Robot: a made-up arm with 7 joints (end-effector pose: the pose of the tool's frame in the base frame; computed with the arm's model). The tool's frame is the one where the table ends. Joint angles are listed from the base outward.
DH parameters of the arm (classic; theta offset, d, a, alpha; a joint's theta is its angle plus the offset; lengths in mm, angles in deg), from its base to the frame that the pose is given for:
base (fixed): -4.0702 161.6 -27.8 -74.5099
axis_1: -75.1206 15.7 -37.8 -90
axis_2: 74.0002 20.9 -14.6 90
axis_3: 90 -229.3 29.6 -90
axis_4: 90 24.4 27.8 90
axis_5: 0 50.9 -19 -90
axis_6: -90 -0.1 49.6 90
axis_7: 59.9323 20 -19.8 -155.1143
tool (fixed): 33.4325 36.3 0 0
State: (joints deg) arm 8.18 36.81 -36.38 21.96 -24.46 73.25 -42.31
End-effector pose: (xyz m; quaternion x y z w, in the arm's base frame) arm -0.0548 0.2025 -0.1057 -0.2436 0.2783 0.9154 0.1591
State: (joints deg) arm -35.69 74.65 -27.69 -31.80 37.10 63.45 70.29
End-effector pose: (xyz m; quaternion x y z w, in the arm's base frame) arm 0.1838 0.2364 0.0997 -0.2273 -0.7518 -0.4233 0.4516
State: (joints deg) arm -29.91 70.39 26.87 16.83 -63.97 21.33 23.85
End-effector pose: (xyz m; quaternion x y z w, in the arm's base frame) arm 0.1273 0.2809 0.1345 0.8319 0.5380 -0.1363 0.0052
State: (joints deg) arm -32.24 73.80 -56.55 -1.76 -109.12 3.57 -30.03
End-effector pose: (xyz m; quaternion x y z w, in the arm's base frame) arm 0.1539 0.2357 0.0383 0.8542 -0.2398 -0.4559 0.0702
